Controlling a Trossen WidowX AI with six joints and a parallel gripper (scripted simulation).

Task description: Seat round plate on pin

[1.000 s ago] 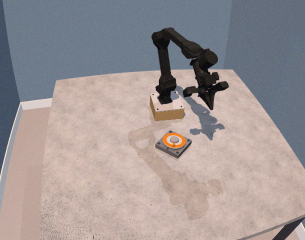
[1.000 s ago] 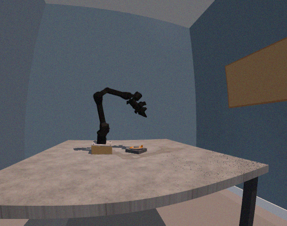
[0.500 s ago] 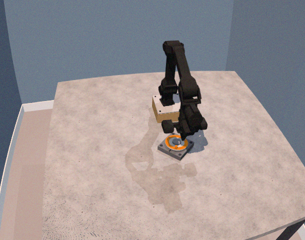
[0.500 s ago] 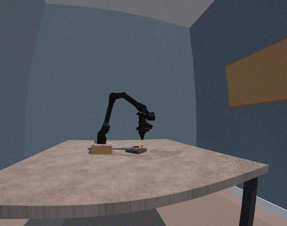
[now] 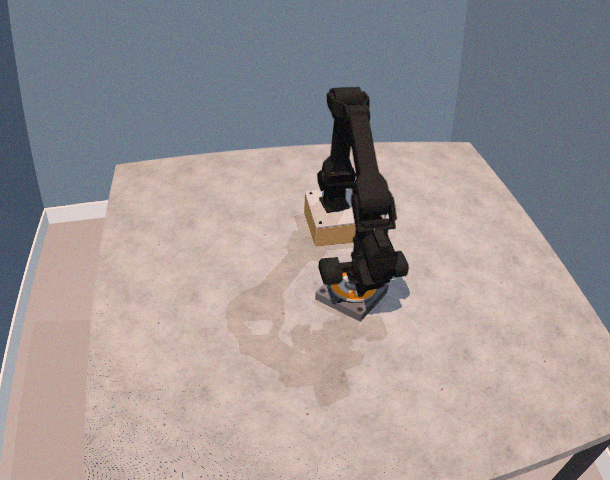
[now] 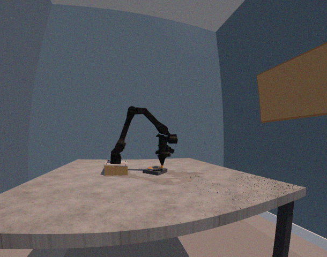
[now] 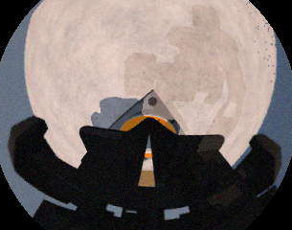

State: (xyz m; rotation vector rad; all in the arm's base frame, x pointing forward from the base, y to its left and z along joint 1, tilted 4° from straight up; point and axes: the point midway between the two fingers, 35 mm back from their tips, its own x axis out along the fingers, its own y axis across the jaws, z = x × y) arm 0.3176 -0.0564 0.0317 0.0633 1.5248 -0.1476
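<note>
My gripper tip is now 30 mm past the round plate and 10 mm above it.
</note>
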